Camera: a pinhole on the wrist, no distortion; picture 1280 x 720 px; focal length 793.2 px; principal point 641.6 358.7 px. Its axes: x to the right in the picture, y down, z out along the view. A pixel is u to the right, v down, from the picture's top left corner.
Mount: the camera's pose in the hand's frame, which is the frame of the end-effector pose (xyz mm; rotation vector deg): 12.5 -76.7 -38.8 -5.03 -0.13 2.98
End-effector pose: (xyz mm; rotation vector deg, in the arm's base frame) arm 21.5 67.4 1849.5 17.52 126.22 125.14
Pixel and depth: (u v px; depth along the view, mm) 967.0 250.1 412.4
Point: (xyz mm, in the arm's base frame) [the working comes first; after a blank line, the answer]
In the camera's frame: 169.2 -56.5 412.4

-109.8 468.3 1777.4
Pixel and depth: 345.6 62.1 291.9
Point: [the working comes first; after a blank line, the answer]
In the camera's frame: -108.9 -109.1 291.9

132.0 311.6 1669.6
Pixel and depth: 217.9 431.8 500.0
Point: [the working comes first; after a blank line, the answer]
In the camera's frame: -267.1 46.1 500.0

345.6 476.8 1809.2
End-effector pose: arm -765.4 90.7 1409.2 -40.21 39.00 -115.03
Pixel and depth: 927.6 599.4 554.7
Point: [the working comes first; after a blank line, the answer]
In the camera's frame: 200.0 168.3 554.7

-426.3 -249.7 1693.8
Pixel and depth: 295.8 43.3 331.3
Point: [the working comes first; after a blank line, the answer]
In the camera's frame: -144.4 -131.7 331.3

-600.1 227.5 1719.5
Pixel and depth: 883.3 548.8 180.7
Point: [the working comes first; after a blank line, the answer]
In the camera's frame: 55.1 43.3 180.7

-707.3 15.2 1528.3
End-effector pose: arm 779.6 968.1 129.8 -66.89 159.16 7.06
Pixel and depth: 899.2 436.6 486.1
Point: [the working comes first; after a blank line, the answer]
In the camera's frame: 157.9 47.7 486.1

686.5 921.0 -330.3
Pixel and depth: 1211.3 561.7 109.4
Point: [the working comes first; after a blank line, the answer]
In the camera's frame: 78.6 28.0 109.4

748.7 889.1 48.8
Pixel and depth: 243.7 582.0 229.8
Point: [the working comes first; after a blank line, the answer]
In the camera's frame: -115.3 64.7 229.8

868.1 1067.6 -36.8
